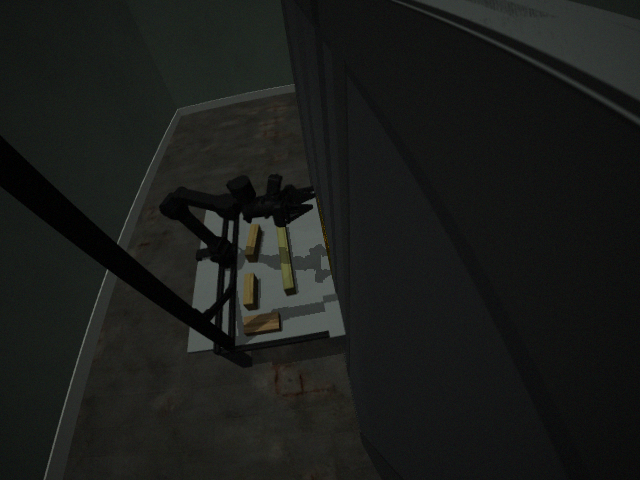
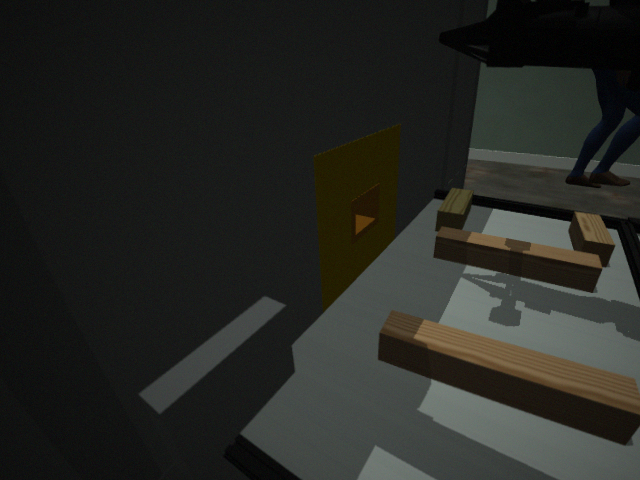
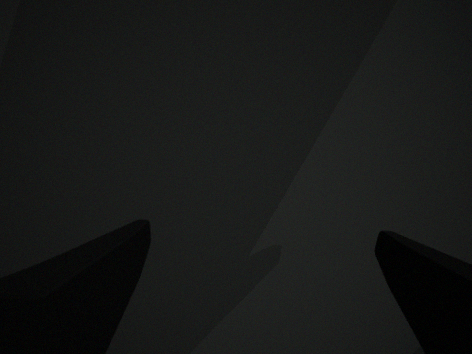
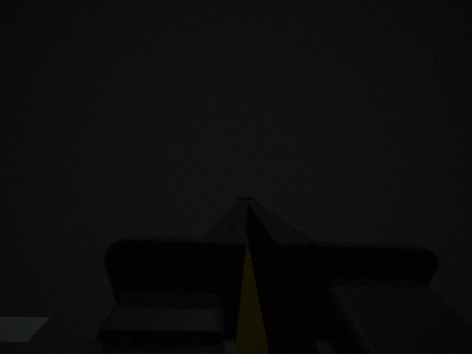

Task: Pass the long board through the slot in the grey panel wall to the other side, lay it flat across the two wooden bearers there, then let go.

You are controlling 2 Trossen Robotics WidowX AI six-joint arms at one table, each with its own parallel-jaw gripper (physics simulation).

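Seen in the pictures: left gripper, fingertip midpoint: (image 1: 314, 200) (image 3: 264, 236); right gripper, fingertip midpoint: (image 2: 439, 37) (image 4: 245, 203); left arm's base, link origin: (image 1: 227, 262).
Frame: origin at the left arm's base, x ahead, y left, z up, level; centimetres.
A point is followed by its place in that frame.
Note:
The long pale board (image 1: 286, 259) @(x 26.6, y -6.9, z 4.2 cm) lies flat on the white table (image 1: 309, 314) @(x 32.2, y -28.8, z -1.9 cm) on the left arm's side of the grey panel wall (image 1: 413, 238) @(x 43.3, y -59.1, z 80.9 cm) (image 2: 199, 167) @(x 48.2, y -31.4, z 23.1 cm). My left gripper (image 1: 303, 204) @(x 41.1, y -12.2, z 38.4 cm) (image 3: 263, 246) @(x 41.1, y -12.2, z 38.4 cm) is open and empty. The slot (image 2: 366, 214) @(x 46.7, y -0.3, z 7.0 cm) sits in a yellow panel (image 2: 347, 271) @(x 48.3, y -9.7, z 1.4 cm). Two wooden bearers (image 2: 499, 254) @(x 67.7, y 6.9, z 1.4 cm) (image 2: 475, 359) @(x 68.8, y -18.9, z 2.5 cm) lie on the other side. My right gripper (image 4: 246, 201) @(x 56.5, y -0.1, z 32.6 cm) is shut and empty, high up facing the wall.
Three short wooden blocks (image 1: 252, 241) @(x 12.8, y 5.3, z 4.4 cm) (image 1: 250, 290) @(x 11.9, y -17.9, z 4.4 cm) (image 1: 261, 323) @(x 15.0, y -30.5, z 1.9 cm) lie left of the board. A small block (image 2: 456, 207) @(x 57.2, y 20.5, z 2.8 cm) stands beyond the far bearer. The right arm (image 2: 509, 43) @(x 65.5, y -9.4, z 31.0 cm) shows as a dark shape at the top right. A black frame (image 1: 228, 286) @(x 2.1, y -13.2, z 2.1 cm) borders the table's left side.

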